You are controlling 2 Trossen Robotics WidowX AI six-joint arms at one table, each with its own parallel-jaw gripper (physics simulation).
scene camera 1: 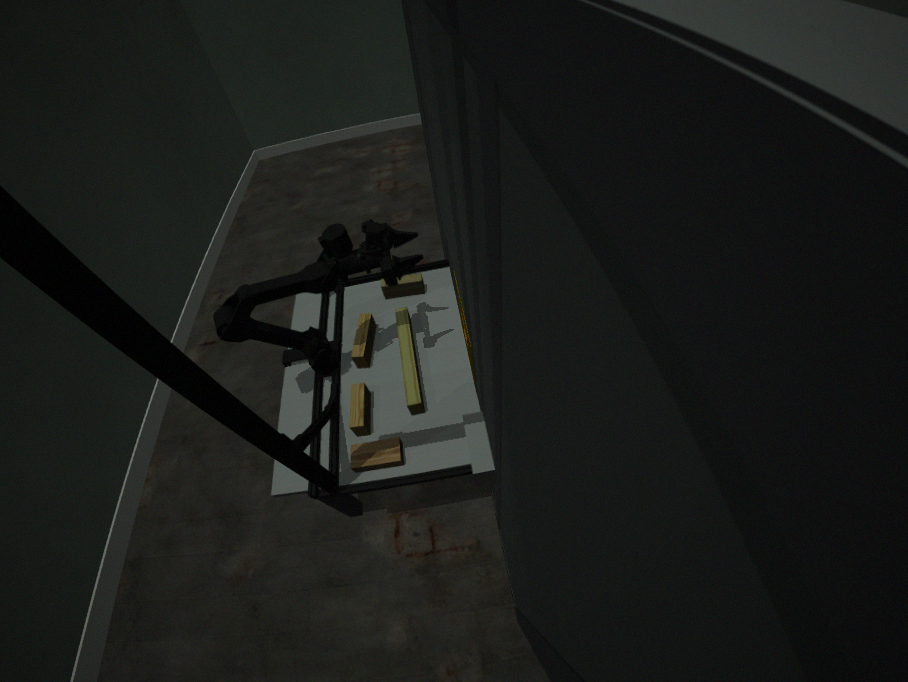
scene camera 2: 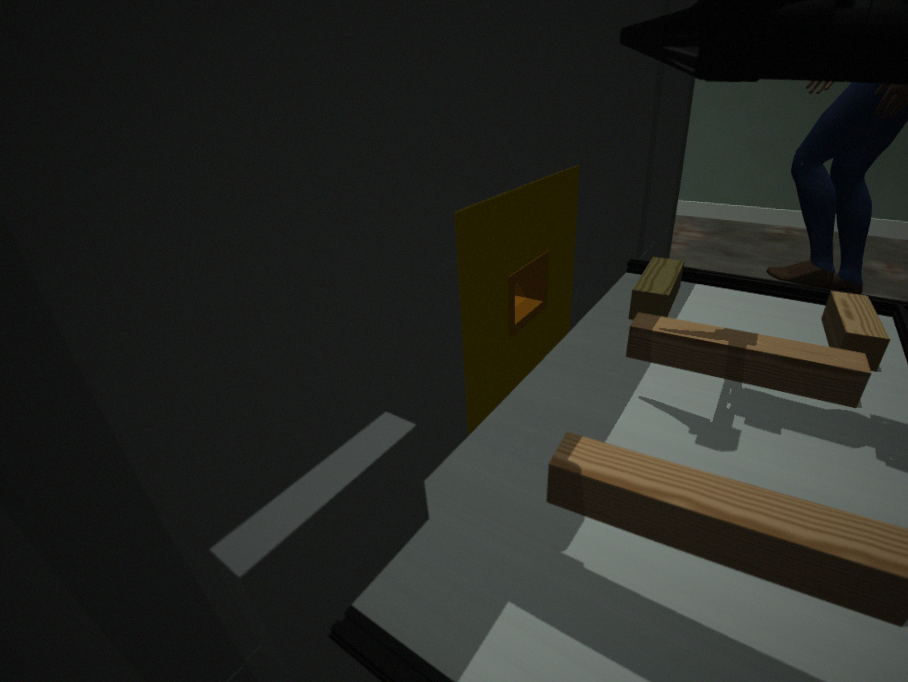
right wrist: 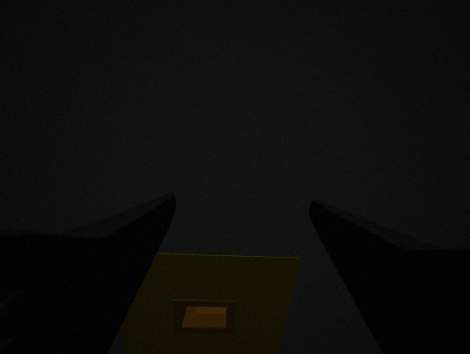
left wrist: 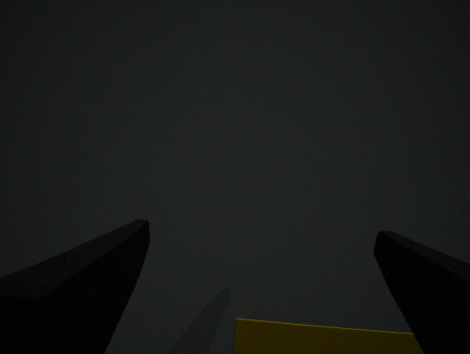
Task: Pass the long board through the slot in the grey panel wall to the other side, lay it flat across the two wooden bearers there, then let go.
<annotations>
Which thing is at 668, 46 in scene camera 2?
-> My right gripper.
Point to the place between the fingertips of my left gripper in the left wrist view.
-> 263, 236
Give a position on a panel wall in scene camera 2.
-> At 261, 261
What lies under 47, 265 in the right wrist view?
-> My right gripper.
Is my right gripper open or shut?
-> Open.
</annotations>
